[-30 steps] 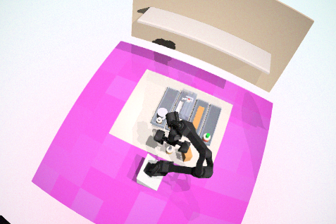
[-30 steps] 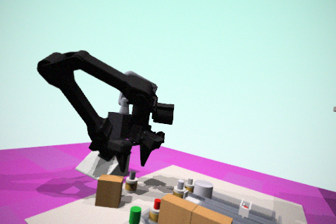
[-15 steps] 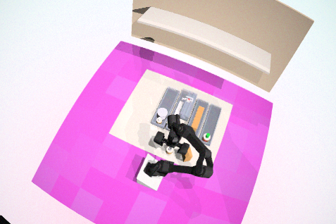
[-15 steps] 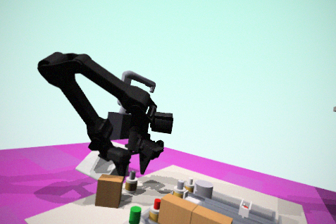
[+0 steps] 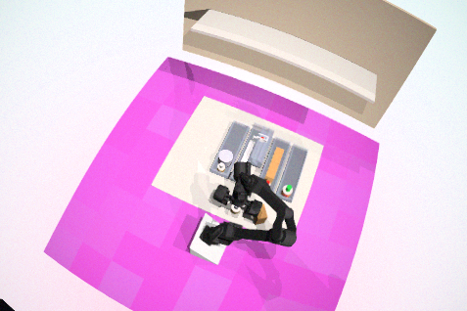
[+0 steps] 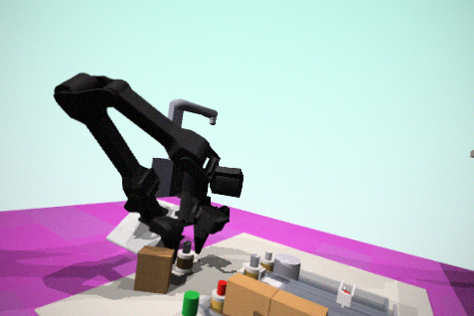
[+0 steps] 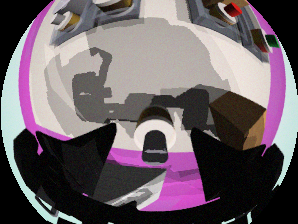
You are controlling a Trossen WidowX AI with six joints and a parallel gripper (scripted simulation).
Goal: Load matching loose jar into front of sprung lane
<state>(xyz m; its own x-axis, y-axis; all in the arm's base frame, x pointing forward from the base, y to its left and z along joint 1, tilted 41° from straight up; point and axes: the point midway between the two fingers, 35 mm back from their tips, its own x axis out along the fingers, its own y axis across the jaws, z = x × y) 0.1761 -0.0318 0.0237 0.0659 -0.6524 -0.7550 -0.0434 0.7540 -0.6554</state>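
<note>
Right now my gripper tip is 19 cm short of the grey cylinder and 14 cm to the right of it. The rest, counted from my gripper tip: grey lane unit (29 cm ahead, 4 cm to the left, 1 cm below); pusher plate (25 cm ahead, 4 cm to the left, 2 cm above).
</note>
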